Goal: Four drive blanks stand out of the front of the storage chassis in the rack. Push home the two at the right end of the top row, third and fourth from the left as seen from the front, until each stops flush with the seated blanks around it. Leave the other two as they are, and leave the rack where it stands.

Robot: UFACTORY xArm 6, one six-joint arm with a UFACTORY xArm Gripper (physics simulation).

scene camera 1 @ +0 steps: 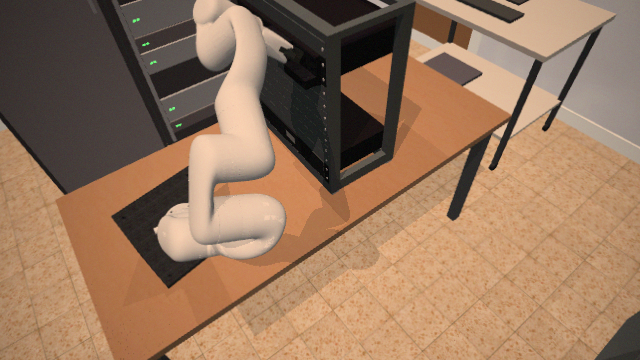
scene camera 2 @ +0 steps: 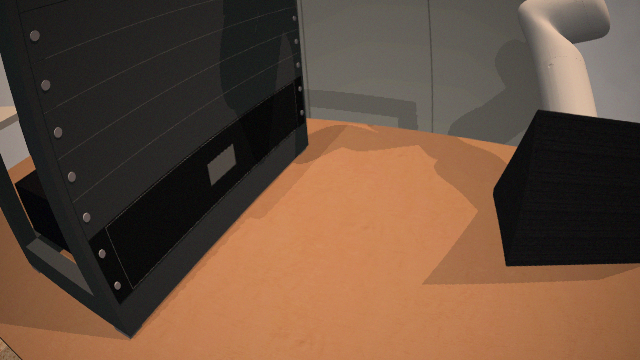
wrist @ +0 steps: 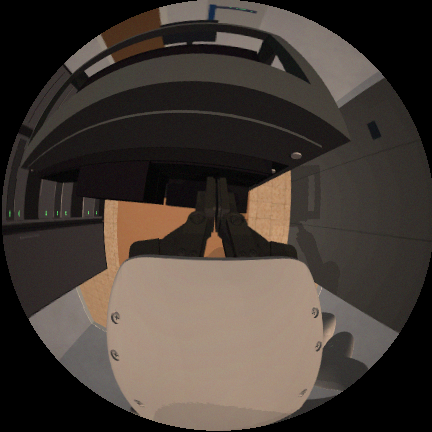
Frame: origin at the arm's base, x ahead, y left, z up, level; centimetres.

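Where they show: gripper, fingertip midpoint: (scene camera 1: 299,56) (wrist: 214,189); arm's base, link origin: (scene camera 2: 576,164).
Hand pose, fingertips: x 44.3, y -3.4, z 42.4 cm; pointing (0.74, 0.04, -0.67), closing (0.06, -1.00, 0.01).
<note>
Things, the pixels of their top centre, and the offset from my fingertips. "pt": a spot on its surface instead. Level surfaces: height alone.
- dark protruding blank, top centre: (wrist: 210,164) (scene camera 1: 312,64) dx +4.3, dy +0.7, dz -4.5 cm
- wide dark block, surface spot: (wrist: 115,180) pt dx +0.0, dy +9.8, dz +1.2 cm
- dark face, surface spot: (wrist: 182,192) pt dx +0.0, dy +3.9, dz -4.5 cm
- table, surface height: dz -53.1 cm
The rack (scene camera 1: 334,115) (scene camera 2: 225,217) (wrist: 190,67) stands upright on the table. A dark protruding blank (scene camera 1: 302,75) stands out near the top of its front in scene camera 1. In the wrist view, a wide dark block (wrist: 115,180) juts out at the left, and another dark face (wrist: 182,192) shows left of and below the fingertips. Which blanks these are, and how far each stands out, I cannot tell. My gripper (scene camera 1: 296,56) (wrist: 214,189) is shut and empty, its tips close to the upper front; contact is hidden. The top row does not show in scene camera 2.
The table (scene camera 1: 150,320) (scene camera 2: 350,280) carries the arm on a black mounting plate (scene camera 1: 140,225). A cabinet of lit servers (scene camera 1: 175,82) stands behind. A pale side table (scene camera 1: 565,30) stands at the right. A black block (scene camera 2: 575,200) is at the right in scene camera 2.
</note>
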